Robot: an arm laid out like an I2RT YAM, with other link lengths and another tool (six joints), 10 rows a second.
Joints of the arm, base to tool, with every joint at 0 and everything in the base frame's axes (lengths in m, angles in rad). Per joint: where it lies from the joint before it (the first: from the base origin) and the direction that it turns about. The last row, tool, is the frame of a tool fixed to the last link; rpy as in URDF.
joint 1: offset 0 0 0.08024 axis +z
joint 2: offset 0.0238 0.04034 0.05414 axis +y
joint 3: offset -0.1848 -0.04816 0 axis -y
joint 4: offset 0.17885 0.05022 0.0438 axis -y
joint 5: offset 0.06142 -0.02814 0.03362 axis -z
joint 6: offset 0.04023 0 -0.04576 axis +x
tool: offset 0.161 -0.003 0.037 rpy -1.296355 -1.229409 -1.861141
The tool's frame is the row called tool.
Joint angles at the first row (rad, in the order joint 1, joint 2, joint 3, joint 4, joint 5, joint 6):
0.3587, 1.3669, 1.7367, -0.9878, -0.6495, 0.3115
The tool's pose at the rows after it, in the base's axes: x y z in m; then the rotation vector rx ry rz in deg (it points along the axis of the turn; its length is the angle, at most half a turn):
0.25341, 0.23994, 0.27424, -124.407, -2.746, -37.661
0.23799, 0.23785, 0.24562, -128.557, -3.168, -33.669
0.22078, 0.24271, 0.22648, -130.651, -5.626, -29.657
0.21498, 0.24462, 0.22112, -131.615, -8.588, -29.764
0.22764, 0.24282, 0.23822, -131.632, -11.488, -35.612
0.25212, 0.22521, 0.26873, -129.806, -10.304, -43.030
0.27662, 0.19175, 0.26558, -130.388, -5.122, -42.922
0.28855, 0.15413, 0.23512, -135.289, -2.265, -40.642
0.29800, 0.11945, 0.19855, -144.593, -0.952, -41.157
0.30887, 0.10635, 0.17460, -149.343, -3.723, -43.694
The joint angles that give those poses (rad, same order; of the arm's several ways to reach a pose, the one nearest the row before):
0.4324, 1.3285, 1.6507, -1.0307, -0.5696, 0.2824
0.4602, 1.2948, 1.5602, -1.0614, -0.5431, 0.2669
0.4984, 1.2779, 1.4973, -1.0768, -0.5415, 0.2501
0.5185, 1.2732, 1.4818, -1.0830, -0.5262, 0.2164
0.5139, 1.3067, 1.5781, -1.1059, -0.4819, 0.1643
0.4161, 1.3375, 1.7101, -1.1458, -0.4967, 0.1060
0.2245, 1.3850, 1.7471, -1.2055, -0.6025, 0.0158
0.0647, 1.4249, 1.7045, -1.2792, -0.6337, -0.1392
0.0092, 1.4434, 1.6339, -1.2748, -0.5065, -0.2297
0.0092, 1.4496, 1.5388, -1.1754, -0.4220, -0.2835

